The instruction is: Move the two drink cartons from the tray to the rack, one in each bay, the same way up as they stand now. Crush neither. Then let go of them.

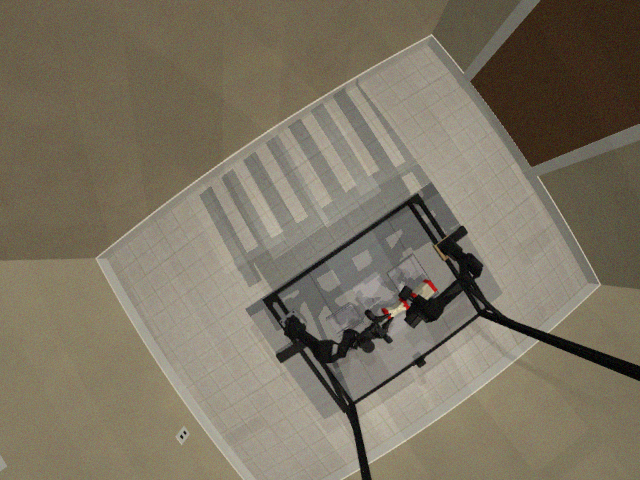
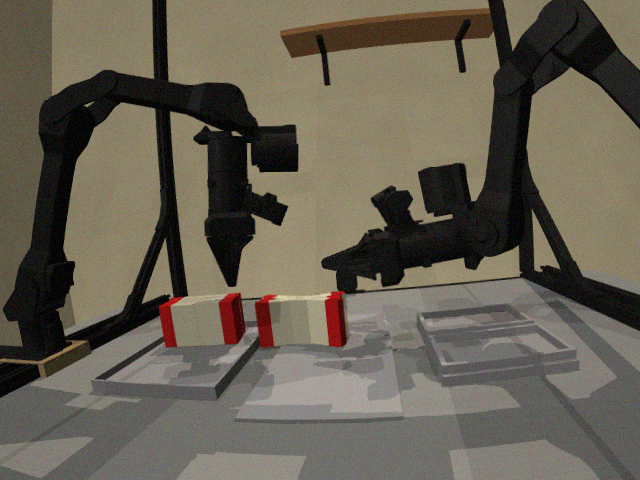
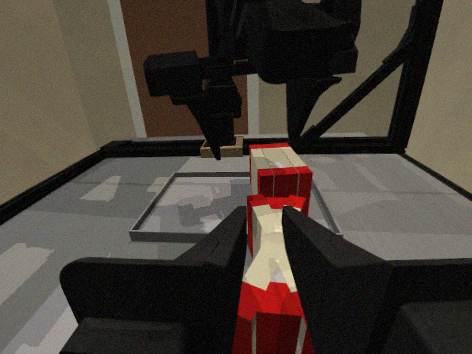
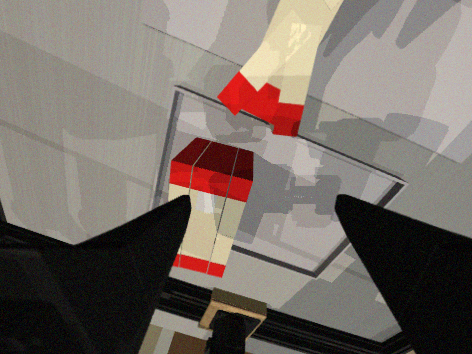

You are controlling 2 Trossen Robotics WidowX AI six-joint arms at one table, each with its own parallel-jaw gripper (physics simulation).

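Frame: origin at the left arm's base, x back, y right, z up, level; metres.
Seen in the pictures: left gripper, between the fingertips: (image 1: 392, 315) (image 2: 322, 263) (image 3: 264, 214); right gripper, between the fingertips: (image 1: 413, 297) (image 2: 231, 280) (image 3: 256, 150) (image 4: 262, 201); left arm's base, origin of its link: (image 1: 292, 322); right arm's base, origin of its link: (image 1: 446, 247) (image 2: 45, 349) (image 3: 223, 141) (image 4: 230, 322).
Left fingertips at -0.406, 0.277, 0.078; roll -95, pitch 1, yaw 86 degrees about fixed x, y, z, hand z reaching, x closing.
Pixels of each thing's middle, then the offset from my left fingertips to it, as dx, dy, dz. Level surfaces: height alone.
- cream-and-red carton, middle of its body: (image 4: 209, 206) (image 3: 275, 178) (image 2: 203, 319) (image 1: 422, 292) -0.203, +0.048, -0.082
- tray, middle of its body: (image 4: 261, 201) (image 3: 236, 199) (image 2: 196, 351) (image 1: 413, 283) -0.200, -0.011, -0.114
- two-bay rack, middle of its body: (image 2: 483, 334) (image 1: 349, 328) +0.207, -0.058, -0.112
- pale flat mat, height of its surface: dz -0.118
One cream-and-red carton (image 1: 424, 289) (image 2: 199, 320) (image 3: 277, 157) (image 4: 210, 220) rests level on the tray (image 2: 155, 389) (image 3: 170, 236). The other carton (image 1: 397, 308) (image 2: 299, 320) (image 3: 270, 250) (image 4: 290, 55) is level beside it, its middle pinched narrow and its red ends flared. Whether it touches the table is unclear. My left gripper (image 2: 324, 262) (image 3: 264, 214) is nearly shut with a narrow gap, holding nothing, just over the pinched carton. My right gripper (image 2: 232, 284) (image 3: 256, 150) (image 4: 262, 201) is wide open and empty above the cartons. The two-bay rack (image 2: 509, 367) holds no carton.
A pale flat mat (image 2: 320, 405) lies between the tray and the rack. Black frame posts (image 2: 163, 103) stand around the table. A wooden shelf (image 2: 387, 31) is on the wall behind.
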